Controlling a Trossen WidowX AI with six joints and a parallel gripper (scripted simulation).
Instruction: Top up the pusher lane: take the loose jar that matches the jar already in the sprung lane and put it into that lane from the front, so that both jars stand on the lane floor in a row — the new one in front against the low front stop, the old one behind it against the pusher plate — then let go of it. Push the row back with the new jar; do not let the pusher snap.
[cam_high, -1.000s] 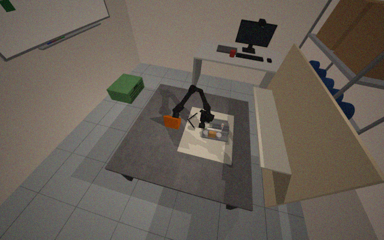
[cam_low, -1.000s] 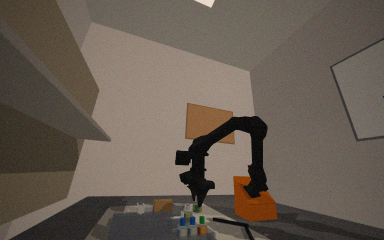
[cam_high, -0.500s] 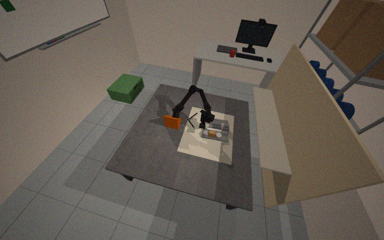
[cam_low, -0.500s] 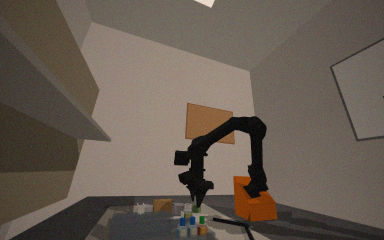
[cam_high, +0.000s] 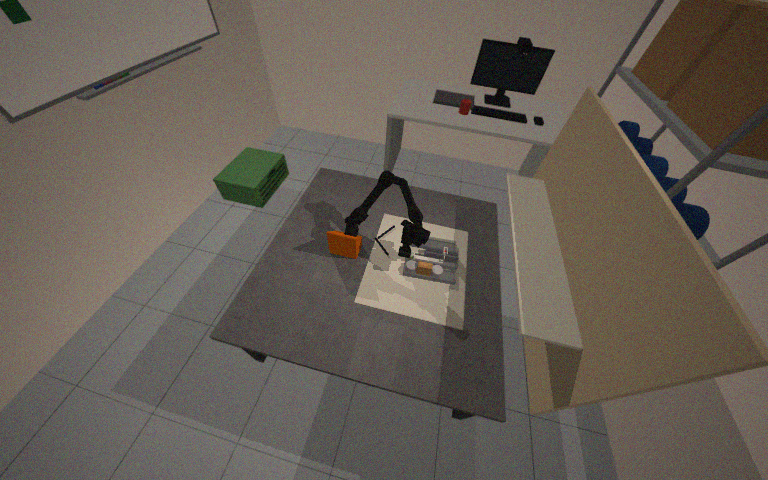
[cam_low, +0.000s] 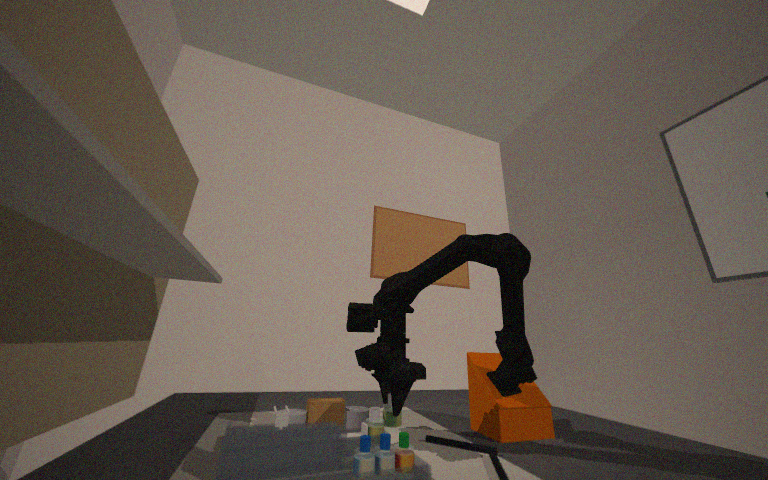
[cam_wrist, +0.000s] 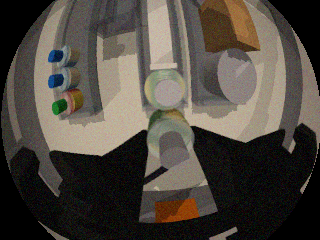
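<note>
The brown block lies 120 mm ahead of my gripper tip, 80 mm to the right of it and 20 mm below it.
</note>
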